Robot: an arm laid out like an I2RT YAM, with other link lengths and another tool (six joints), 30 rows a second.
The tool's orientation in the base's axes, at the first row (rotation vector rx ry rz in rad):
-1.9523 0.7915 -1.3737
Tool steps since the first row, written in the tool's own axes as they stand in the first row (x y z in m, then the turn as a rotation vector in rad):
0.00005 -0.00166 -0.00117 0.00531 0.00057 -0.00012
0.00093 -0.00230 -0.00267 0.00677 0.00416 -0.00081
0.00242 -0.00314 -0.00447 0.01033 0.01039 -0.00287
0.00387 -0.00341 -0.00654 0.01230 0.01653 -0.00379
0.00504 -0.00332 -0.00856 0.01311 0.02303 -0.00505
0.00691 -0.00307 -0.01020 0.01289 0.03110 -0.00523
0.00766 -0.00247 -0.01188 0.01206 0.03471 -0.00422
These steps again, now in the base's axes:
-0.00090 0.00084 0.00162 0.00131 -0.00443 0.00269
-0.00200 0.00036 0.00303 0.00062 -0.00790 0.00098
-0.00319 -0.00051 0.00502 -0.00110 -0.01484 -0.00117
-0.00472 -0.00174 0.00663 -0.00217 -0.02035 -0.00448
-0.00633 -0.00298 0.00779 -0.00393 -0.02525 -0.00864
-0.00740 -0.00480 0.00913 -0.00515 -0.03020 -0.01491
-0.00886 -0.00599 0.00957 -0.00486 -0.03170 -0.01843

